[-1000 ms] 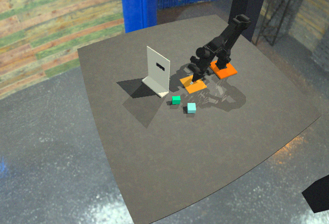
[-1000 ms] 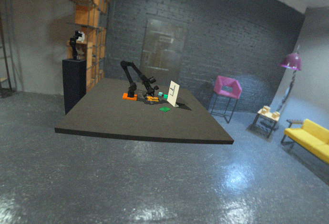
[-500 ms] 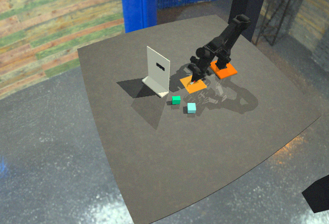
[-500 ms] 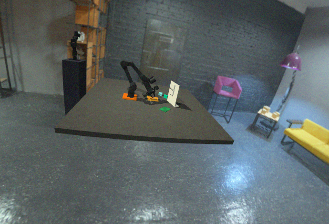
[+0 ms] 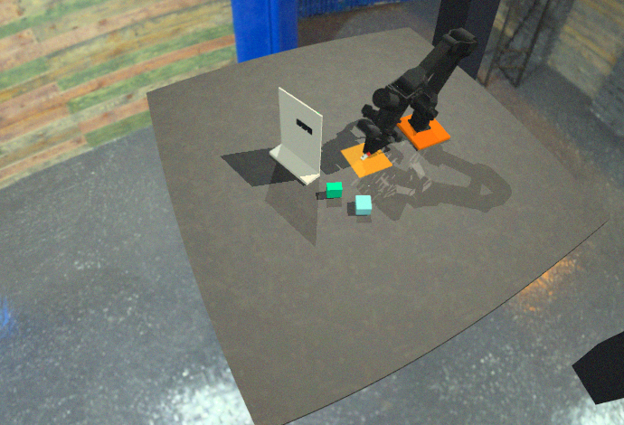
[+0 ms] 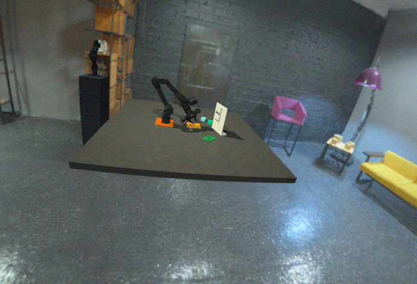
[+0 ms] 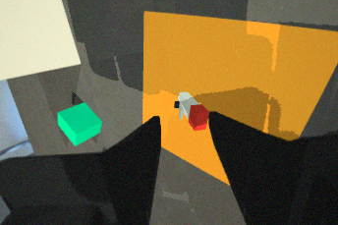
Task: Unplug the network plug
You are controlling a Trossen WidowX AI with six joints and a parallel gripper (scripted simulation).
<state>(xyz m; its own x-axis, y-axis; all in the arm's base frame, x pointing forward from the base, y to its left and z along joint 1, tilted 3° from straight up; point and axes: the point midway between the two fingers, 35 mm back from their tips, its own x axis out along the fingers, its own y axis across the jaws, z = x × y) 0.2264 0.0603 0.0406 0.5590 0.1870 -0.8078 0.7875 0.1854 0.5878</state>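
My gripper tip is 1 cm short of the network plug and 1 cm above it. Round my gripper tip: orange marked square 2 cm below; then green cube 15 cm ahead, 9 cm to the left, 1 cm below; then light cyan cube 9 cm ahead, 16 cm to the left, 1 cm below.
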